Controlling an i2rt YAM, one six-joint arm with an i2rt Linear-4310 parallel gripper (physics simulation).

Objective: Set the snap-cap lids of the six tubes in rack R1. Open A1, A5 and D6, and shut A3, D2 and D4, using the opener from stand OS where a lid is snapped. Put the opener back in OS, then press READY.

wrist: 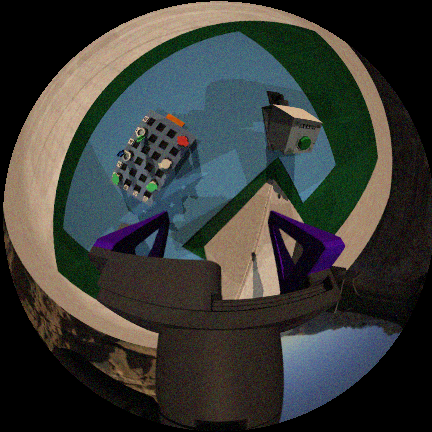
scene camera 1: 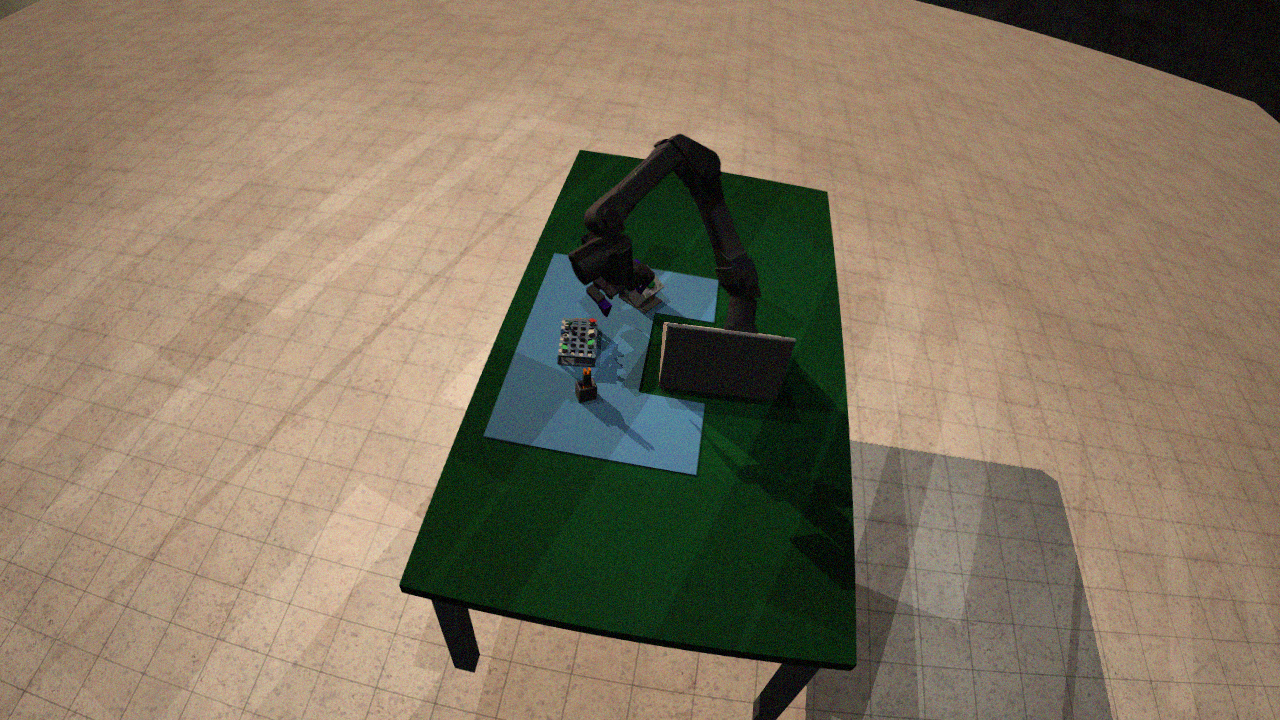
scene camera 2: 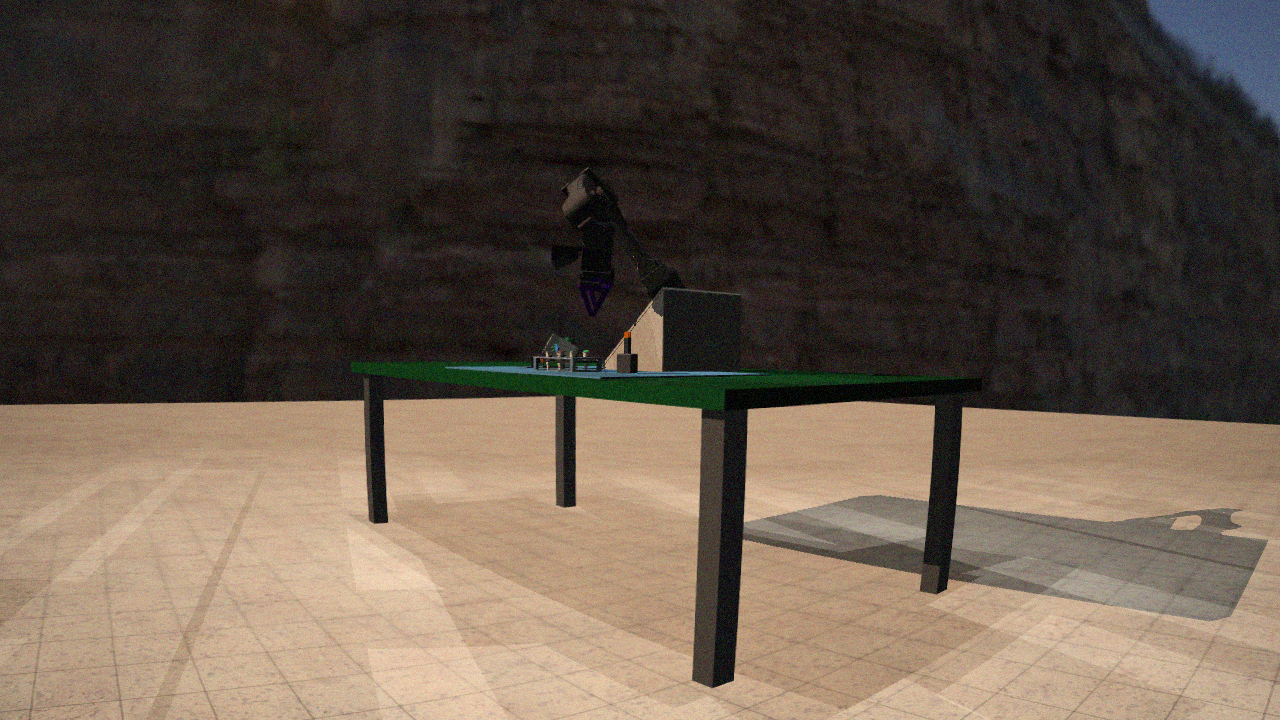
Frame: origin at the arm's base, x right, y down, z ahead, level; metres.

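Seen in the pictures: gripper, fingertip midpoint: (wrist: 218,216) (scene camera 1: 622,303) (scene camera 2: 594,312); arm's base, origin of the base link: (scene camera 1: 739,331) (scene camera 2: 686,320).
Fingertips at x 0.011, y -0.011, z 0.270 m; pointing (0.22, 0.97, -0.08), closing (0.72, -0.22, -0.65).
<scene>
Pixels of each thing's top centre, then the offset from my fingertips to it. "spot": a spot on its surface instead. Level surfaces: height alone.
- Rack R1, middle of its top: (wrist: 142,158) (scene camera 2: 566,343) (scene camera 1: 579,326) dy +0.071, dx -0.023, dz +0.092 m
- red lid, middle of its top: (wrist: 181,140) dy +0.088, dx +0.025, dz +0.070 m
- white lid, middle of its top: (wrist: 165,163) dy +0.088, dx -0.013, dz +0.064 m
- green lid, middle of its top: (wrist: 138,137) dy +0.076, dx -0.007, dz +0.117 m
- blue lid, middle of its top: (wrist: 119,153) dy +0.076, dx -0.040, dz +0.125 m
- orange-topped opener, middle of its top: (scene camera 2: 627,331) (scene camera 1: 587,369) dy +0.045, dx -0.176, dz +0.042 m
- green button, surface spot: (wrist: 304,142) spot: dy +0.059, dx +0.163, dz -0.043 m
- blue mat, its level: dy +0.130 m
- small dark object, surface spot: (wrist: 276,98) spot: dy +0.122, dx +0.212, dz +0.028 m
- green table, its level: dy +0.132 m
Rack R1 (scene camera 1: 577,360) (wrist: 185,154) stands on the blue mat. In the wrist view its tubes show a red lid (wrist: 183,140), a white lid (wrist: 165,163) and two green lids, one (wrist: 152,186) nearer and one (wrist: 115,178) at the far left edge, all seemingly shut. Two tubes show open round mouths, with a green lid (wrist: 140,138) and a blue lid (wrist: 121,153) beside them. The orange-topped opener (scene camera 1: 587,372) (scene camera 2: 627,335) stands upright in stand OS (scene camera 1: 586,392) (scene camera 2: 627,362). The READY box has a green button (wrist: 304,142). My gripper (wrist: 218,216) (scene camera 2: 591,313) is open and empty, high above the mat.
A large wedge-shaped block with a dark back (scene camera 1: 726,360) (scene camera 2: 700,329) stands near the arm's base, beside the blue mat (scene camera 1: 537,420). A small dark object (wrist: 276,98) shows behind the READY box. The green table (scene camera 1: 626,555) extends around the mat.
</scene>
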